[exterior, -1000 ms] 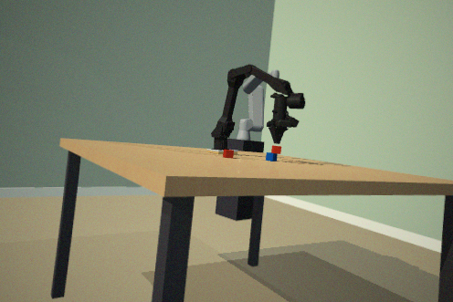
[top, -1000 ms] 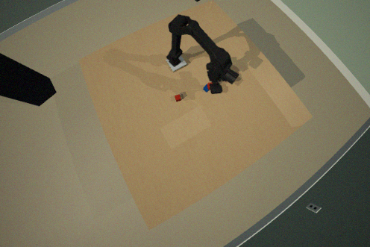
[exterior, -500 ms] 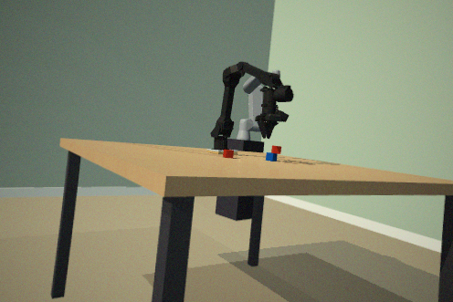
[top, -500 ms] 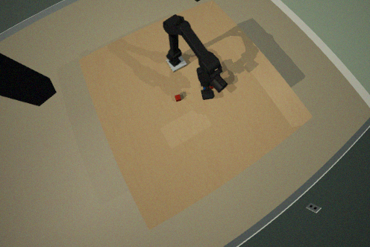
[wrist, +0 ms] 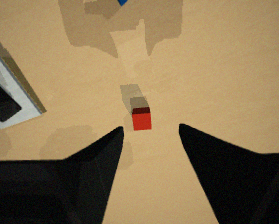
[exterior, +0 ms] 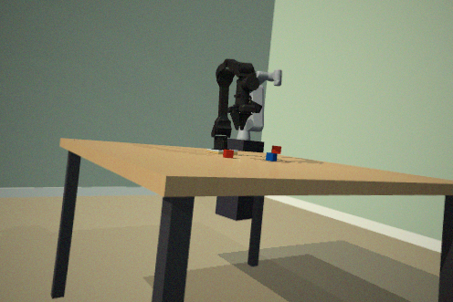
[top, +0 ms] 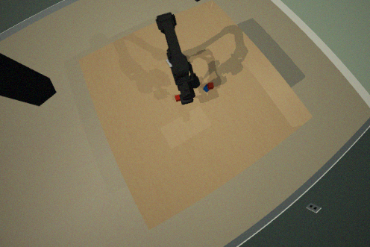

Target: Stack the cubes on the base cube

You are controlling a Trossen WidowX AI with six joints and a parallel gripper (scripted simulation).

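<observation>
The blue base cube lies 5 cm ahead of my gripper tip, 17 cm to the left of it and 10 cm below it.
</observation>
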